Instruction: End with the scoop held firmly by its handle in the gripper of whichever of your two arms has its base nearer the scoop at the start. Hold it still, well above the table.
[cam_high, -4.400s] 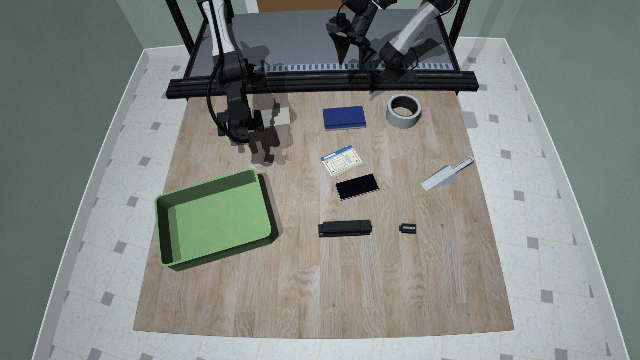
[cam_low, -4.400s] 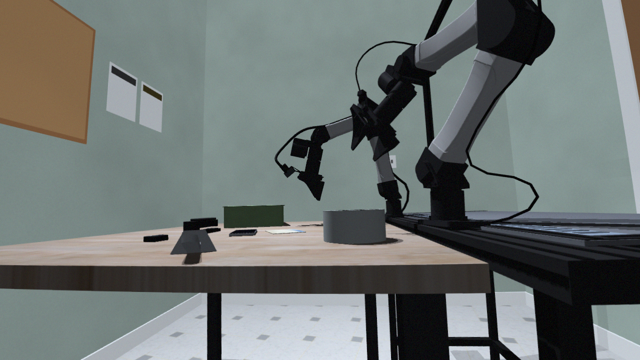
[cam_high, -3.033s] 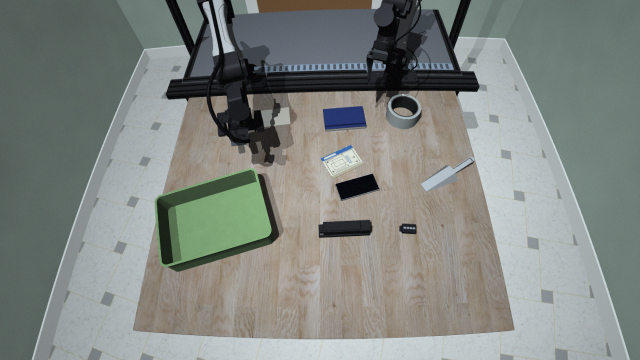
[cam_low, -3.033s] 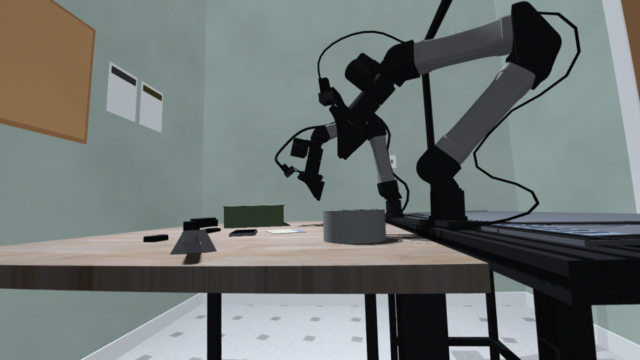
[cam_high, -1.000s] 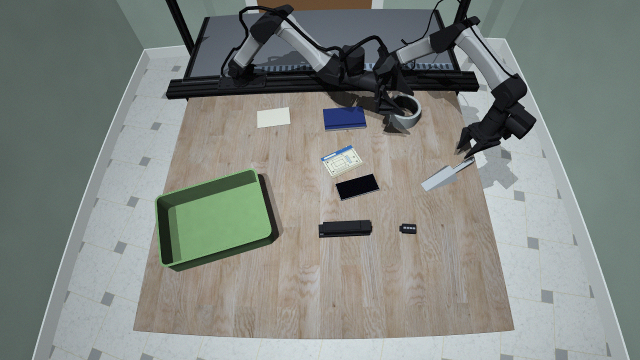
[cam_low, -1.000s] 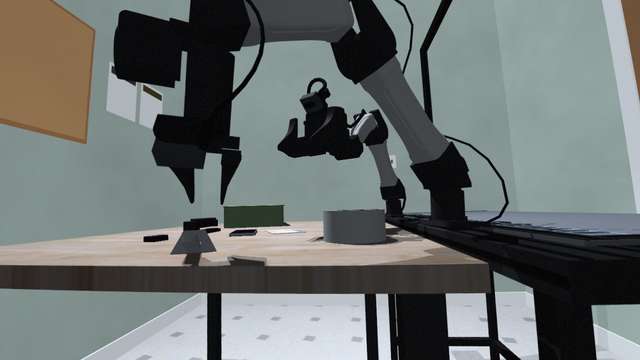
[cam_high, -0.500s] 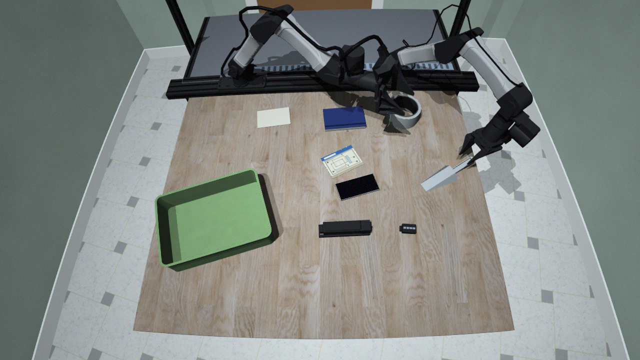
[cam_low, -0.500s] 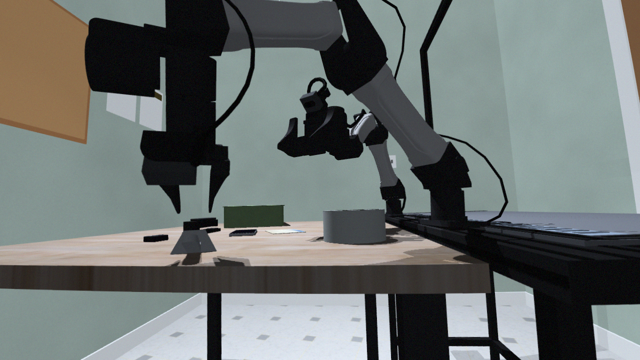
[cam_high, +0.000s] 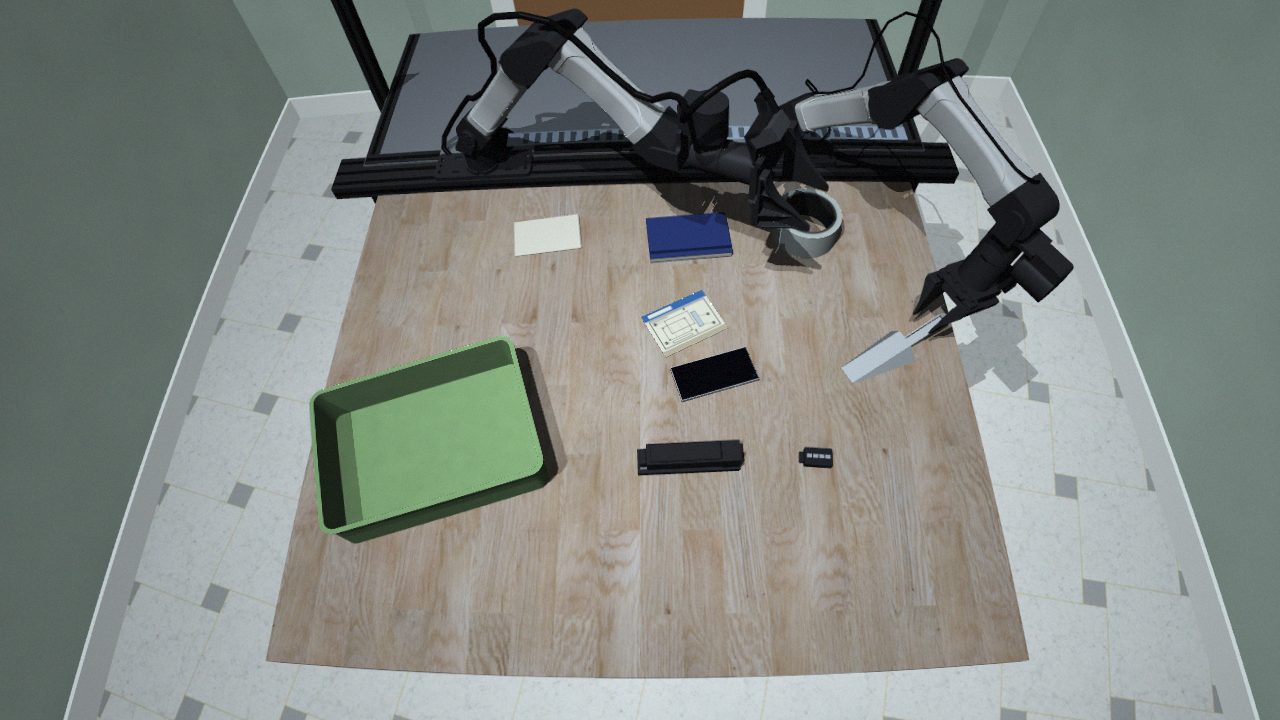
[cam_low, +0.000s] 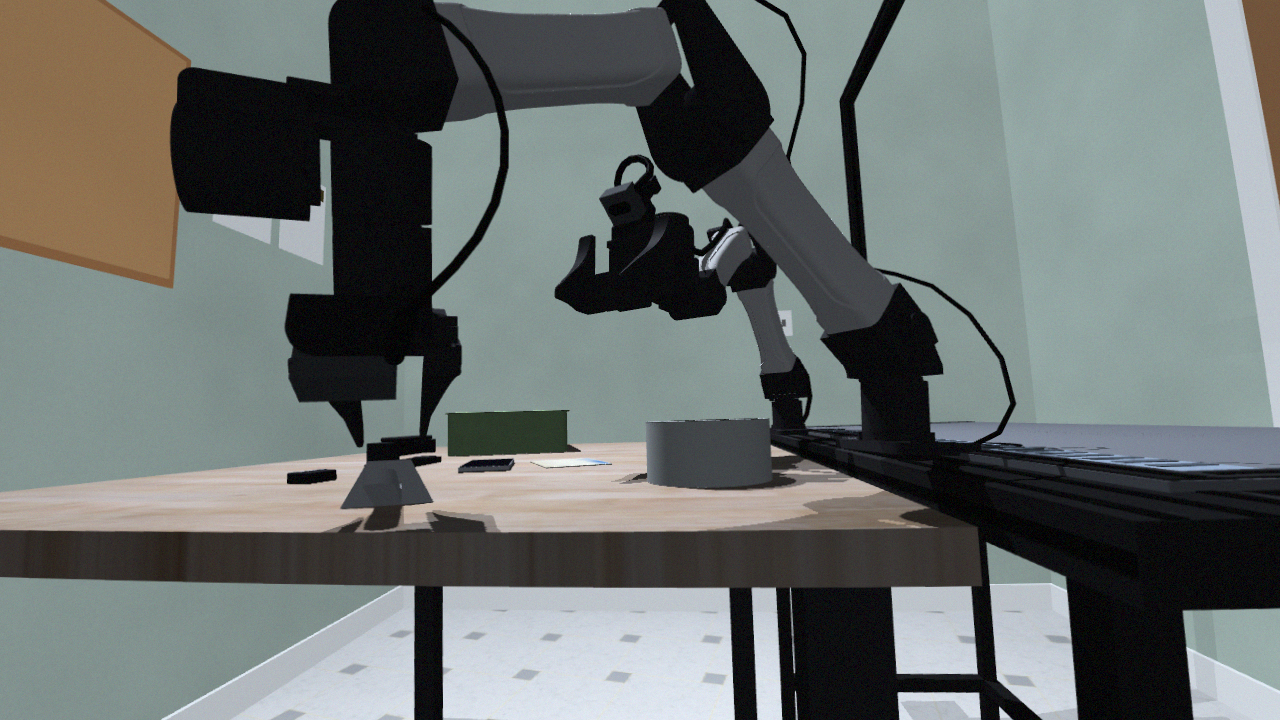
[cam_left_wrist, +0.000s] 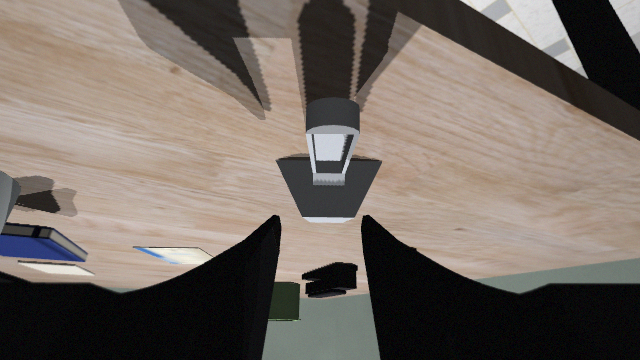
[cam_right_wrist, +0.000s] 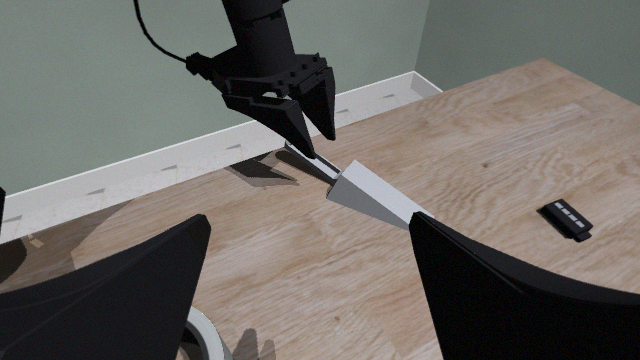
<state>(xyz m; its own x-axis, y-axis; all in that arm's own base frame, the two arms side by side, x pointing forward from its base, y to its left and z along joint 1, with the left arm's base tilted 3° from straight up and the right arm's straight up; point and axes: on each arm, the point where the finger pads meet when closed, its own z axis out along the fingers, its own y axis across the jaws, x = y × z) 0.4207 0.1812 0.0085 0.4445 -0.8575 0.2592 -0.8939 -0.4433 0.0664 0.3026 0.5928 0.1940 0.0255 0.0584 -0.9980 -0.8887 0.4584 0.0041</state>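
Note:
Right now the grey scoop is 4 cm to the right of my left hand, 4 cm below it and 2 cm ahead of it. Round my left hand: patterned card 40 cm to the right, 5 cm below, 4 cm behind; grey tape roll 23 cm behind, 17 cm to the right, 2 cm below; phone 33 cm to the right, 6 cm ahead, 5 cm below.

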